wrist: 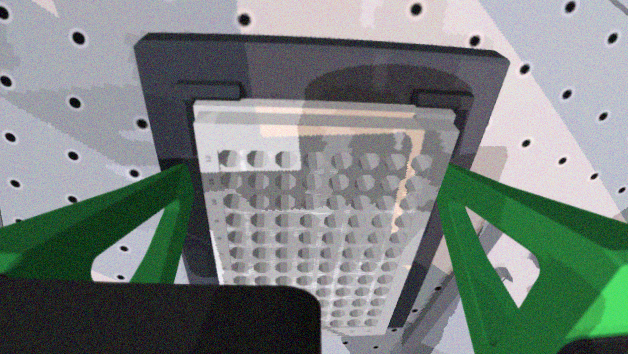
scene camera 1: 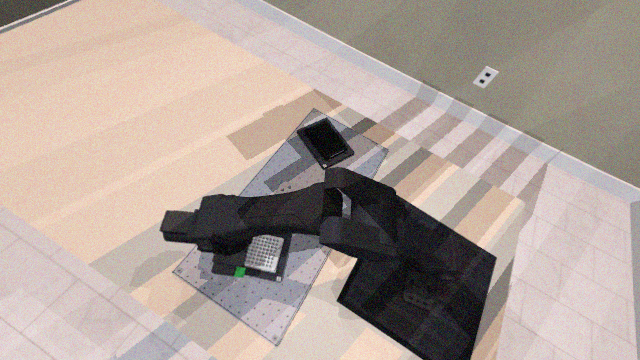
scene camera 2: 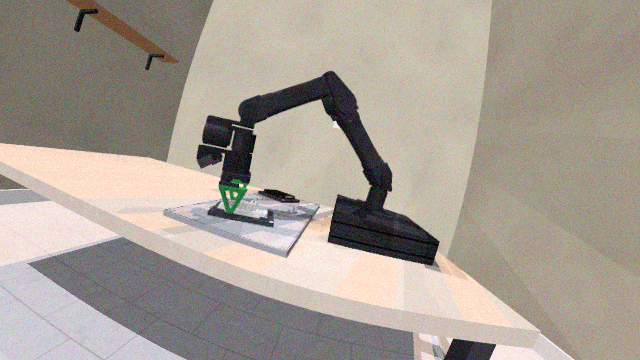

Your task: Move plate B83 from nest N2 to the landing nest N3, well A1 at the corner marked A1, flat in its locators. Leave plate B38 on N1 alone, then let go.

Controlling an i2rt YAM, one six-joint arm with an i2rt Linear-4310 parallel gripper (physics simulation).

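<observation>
A pale 96-well plate [scene camera 1: 265, 252] [scene camera 2: 248, 206] [wrist: 300, 215] sits in a dark nest [scene camera 1: 286, 252] [scene camera 2: 253, 219] [wrist: 280, 65], between its raised corner locators. My gripper [scene camera 1: 242, 260] [scene camera 2: 232, 206] [wrist: 314, 177] is open, with its green fingers low on either side of this plate and close to its long edges. The black arm hides part of the nest in scene camera 1. A black plate [scene camera 1: 326, 137] sits in another dark nest [scene camera 1: 310, 145] at the far end of the board. Plate names and nest labels are not readable. I cannot make out a third nest; the arm covers the board's middle.
The perforated board [scene camera 1: 245, 305] [scene camera 2: 280, 242] [wrist: 75, 135] lies on the wooden table [scene camera 1: 100, 125] [scene camera 2: 360, 280]. My black base [scene camera 1: 440, 300] [scene camera 2: 380, 237] stands beside it. The forearm [scene camera 1: 285, 210] crosses over the board's middle. A wall shelf [scene camera 2: 120, 27] is at upper left.
</observation>
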